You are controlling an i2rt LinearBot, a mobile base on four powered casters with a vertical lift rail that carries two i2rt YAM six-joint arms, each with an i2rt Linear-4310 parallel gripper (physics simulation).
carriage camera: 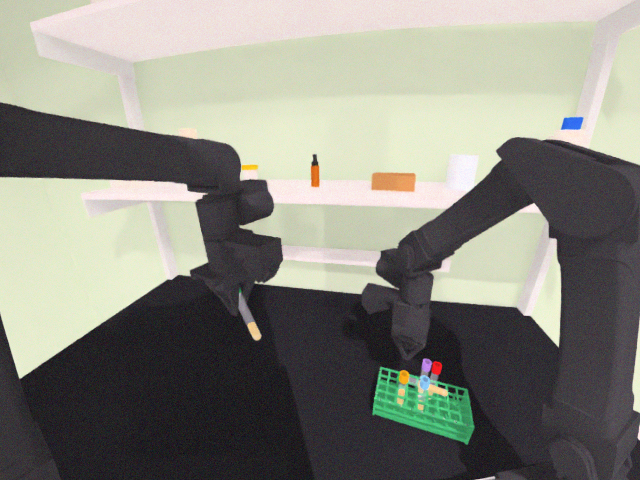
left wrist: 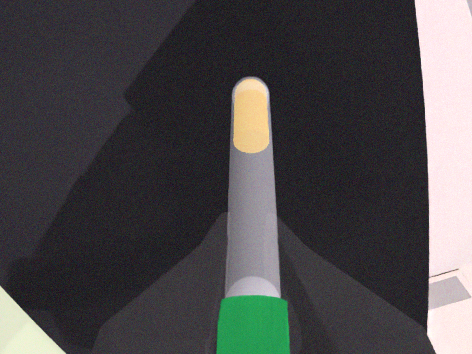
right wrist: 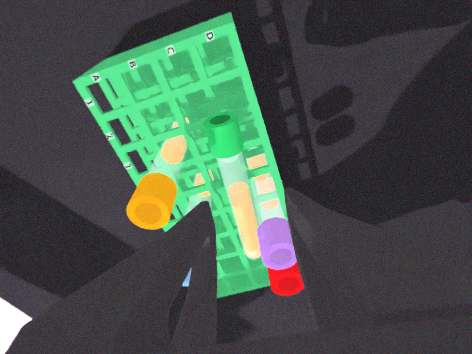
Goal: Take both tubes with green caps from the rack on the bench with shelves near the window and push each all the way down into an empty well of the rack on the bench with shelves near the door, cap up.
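Places are measured from the left arm's base along level axes (x ahead, y left, z up), in centimetres.
Pixels of known places: left gripper, between the fingertips: (carriage camera: 238, 312) (left wrist: 247, 225); right gripper, between the fingertips: (carriage camera: 407, 354) (right wrist: 248, 207).
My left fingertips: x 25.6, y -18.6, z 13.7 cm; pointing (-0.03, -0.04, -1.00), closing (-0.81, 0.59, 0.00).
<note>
Behind a point stands the place of what it marks.
My left gripper (carriage camera: 240, 304) {x 25.6, y -18.6, z 13.7 cm} (left wrist: 247, 225) {x 25.6, y -18.6, z 13.7 cm} is shut on a green-capped tube (carriage camera: 250, 321) {x 23.3, y -21.2, z 13.5 cm} (left wrist: 251, 200) {x 24.2, y -20.6, z 15.7 cm}, held tilted above the black bench at the left, cap at the fingers and beige round end away from them. Another green-capped tube (carriage camera: 438, 390) {x 23.2, y -58.9, z -8.4 cm} (right wrist: 223, 135) {x 28.0, y -51.9, z -7.8 cm} lies across the top of the green rack (carriage camera: 444, 429) {x 17.5, y -58.1, z -12.6 cm} (right wrist: 165, 48) {x 28.7, y -47.0, z -9.7 cm}; its cap is not clear in the carriage camera. My right gripper (carriage camera: 408, 355) {x 28.3, y -53.0, z -2.3 cm} (right wrist: 248, 207) {x 28.3, y -53.0, z -2.3 cm} is slightly open, nothing between its fingers, above the rack; the lying tube shows beyond the gap between the fingertips.
Orange (carriage camera: 403, 376) {x 23.8, y -50.5, z -3.5 cm} (right wrist: 152, 202) {x 25.0, y -50.6, z -3.6 cm}, light blue (carriage camera: 424, 382) {x 22.0, y -54.2, z -3.6 cm}, purple (carriage camera: 426, 364) {x 26.2, y -56.7, z -3.5 cm} (right wrist: 277, 245) {x 27.2, y -56.5, z -3.5 cm} and red (carriage camera: 436, 367) {x 25.2, y -58.5, z -3.6 cm} (right wrist: 286, 281) {x 25.9, y -58.8, z -3.5 cm} capped tubes stand in the rack near the right fingers. A dropper bottle (carriage camera: 314, 174) {x 61.1, y -34.5, z 33.9 cm}, brown box (carriage camera: 393, 181) {x 51.4, y -54.5, z 32.7 cm} and white cylinder (carriage camera: 462, 172) {x 50.7, y -73.0, z 35.0 cm} stand on the shelf behind.
</note>
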